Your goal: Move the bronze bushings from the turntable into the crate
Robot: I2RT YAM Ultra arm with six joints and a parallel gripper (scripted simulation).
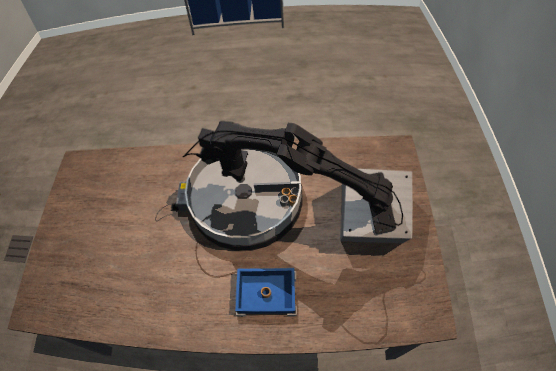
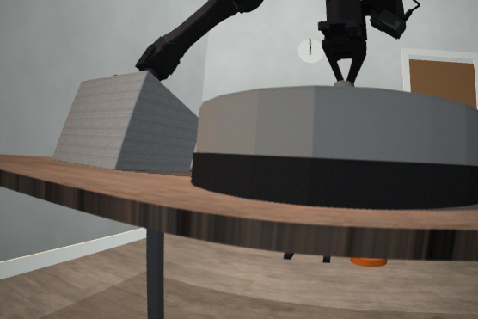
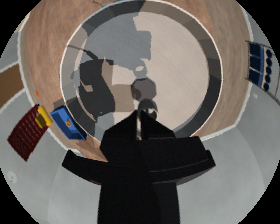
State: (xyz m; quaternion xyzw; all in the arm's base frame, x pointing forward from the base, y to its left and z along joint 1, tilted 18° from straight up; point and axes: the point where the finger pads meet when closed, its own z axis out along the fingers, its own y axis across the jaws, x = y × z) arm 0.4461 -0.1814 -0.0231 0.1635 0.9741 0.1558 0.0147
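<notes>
My hand is 10 mm to the left of the grey turntable and 110 mm above it. Also, from my hand: blue crate (40 mm behind, 370 mm to the left, 130 mm below).
</notes>
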